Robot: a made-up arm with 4 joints.
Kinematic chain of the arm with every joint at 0, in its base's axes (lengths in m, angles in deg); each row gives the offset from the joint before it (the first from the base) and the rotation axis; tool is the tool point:
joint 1: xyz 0 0 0.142 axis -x
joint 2: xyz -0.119 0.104 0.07 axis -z
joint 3: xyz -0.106 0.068 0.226 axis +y
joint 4: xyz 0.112 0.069 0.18 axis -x
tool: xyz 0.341 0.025 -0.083
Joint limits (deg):
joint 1: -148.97..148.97
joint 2: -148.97..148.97
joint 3: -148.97..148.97
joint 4: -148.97..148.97
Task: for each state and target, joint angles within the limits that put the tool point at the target. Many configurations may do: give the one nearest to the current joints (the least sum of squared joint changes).
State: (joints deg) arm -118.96 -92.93 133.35 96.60
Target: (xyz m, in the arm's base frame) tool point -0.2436 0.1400 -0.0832
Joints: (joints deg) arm -97.84 -78.57 141.65 91.15
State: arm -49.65 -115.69 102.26 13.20
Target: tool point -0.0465 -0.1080 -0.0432
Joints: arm -16.15 -134.25 118.04 22.09
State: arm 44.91 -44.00 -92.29 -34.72
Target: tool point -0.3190 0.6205 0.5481
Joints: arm 71.50 -86.63 -101.92 -14.89
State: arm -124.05 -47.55 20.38 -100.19
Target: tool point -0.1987 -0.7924 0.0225
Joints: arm -126.43 -58.74 -27.53 -107.68
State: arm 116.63 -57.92 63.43 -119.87
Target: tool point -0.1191 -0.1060 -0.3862
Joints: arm 113.44 -62.36 49.11 -120.16
